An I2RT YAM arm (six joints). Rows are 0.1 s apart.
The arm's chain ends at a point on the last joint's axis. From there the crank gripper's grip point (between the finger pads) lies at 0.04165 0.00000 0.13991 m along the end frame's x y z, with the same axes.
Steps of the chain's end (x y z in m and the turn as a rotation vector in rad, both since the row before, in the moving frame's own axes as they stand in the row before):
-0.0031 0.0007 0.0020 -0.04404 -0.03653 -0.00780
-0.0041 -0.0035 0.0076 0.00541 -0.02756 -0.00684
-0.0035 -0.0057 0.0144 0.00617 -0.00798 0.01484
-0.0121 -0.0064 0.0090 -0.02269 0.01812 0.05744
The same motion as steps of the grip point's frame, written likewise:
-0.0082 0.0066 0.0033 -0.04404 -0.03653 -0.00780
-0.0080 -0.0045 0.0087 0.00541 -0.02756 -0.00684
-0.0046 -0.0060 0.0147 0.00617 -0.00798 0.01484
-0.0097 -0.0008 0.0082 -0.02269 0.01812 0.05744

